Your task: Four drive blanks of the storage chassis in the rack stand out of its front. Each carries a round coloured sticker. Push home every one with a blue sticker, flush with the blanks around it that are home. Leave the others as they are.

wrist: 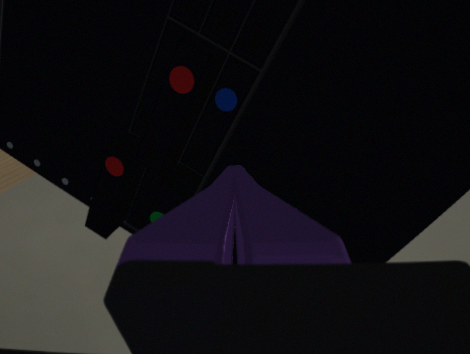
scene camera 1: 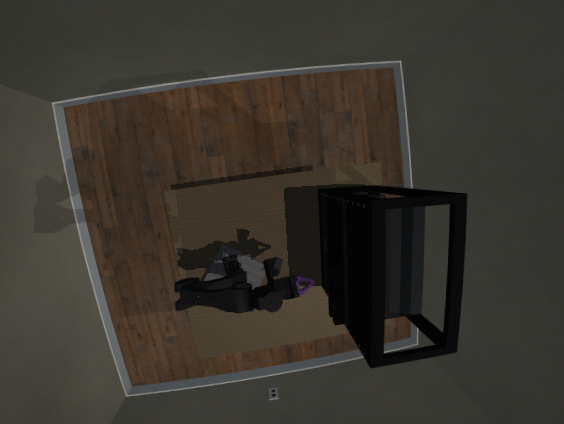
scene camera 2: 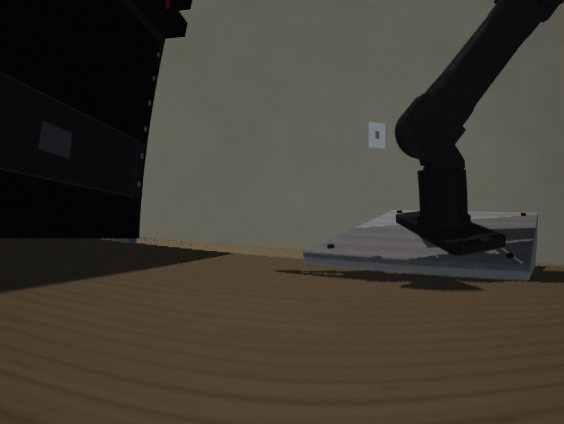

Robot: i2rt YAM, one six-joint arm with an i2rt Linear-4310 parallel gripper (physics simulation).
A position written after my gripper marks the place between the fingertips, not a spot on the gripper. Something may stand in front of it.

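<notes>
A black rack [scene camera 2: 84, 84], [wrist: 350, 119], [scene camera 1: 372, 248] stands in the scene I am looking at. My gripper [wrist: 234, 177] is there to be seen too.
</notes>
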